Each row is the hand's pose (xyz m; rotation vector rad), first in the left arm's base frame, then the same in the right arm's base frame.
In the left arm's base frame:
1: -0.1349 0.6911 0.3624 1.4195 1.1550 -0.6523
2: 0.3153 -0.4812 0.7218 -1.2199 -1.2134 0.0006
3: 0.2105 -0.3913 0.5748 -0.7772 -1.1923 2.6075
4: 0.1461 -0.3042 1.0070 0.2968 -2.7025 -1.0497
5: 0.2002 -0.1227 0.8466 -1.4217 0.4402 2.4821
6: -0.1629 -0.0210 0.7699 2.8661 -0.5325 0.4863
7: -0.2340 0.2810 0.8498 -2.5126 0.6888 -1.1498
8: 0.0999 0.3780 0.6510 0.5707 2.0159 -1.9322
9: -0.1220 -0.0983 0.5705 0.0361 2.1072 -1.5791
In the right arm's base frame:
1: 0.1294 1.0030 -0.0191 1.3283 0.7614 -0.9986
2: 0.2012 -0.0674 0.7261 -1.7001 -1.0537 -0.0512
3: 0.1255 -0.0027 0.5507 -0.9691 -0.5815 2.5534
4: 0.1038 0.2351 0.9269 -0.1867 -2.9474 -0.6463
5: 0.2073 0.3292 0.7219 -1.3629 1.0269 2.2033
6: -0.1079 0.5059 0.5896 2.4061 -0.8116 0.5007
7: -0.0789 0.8239 0.5641 2.5133 -0.9180 1.3973
8: 0.2629 0.7447 0.3708 0.8630 1.6118 -2.3643
9: -0.0988 0.3595 0.4286 0.2884 1.8617 -2.0866

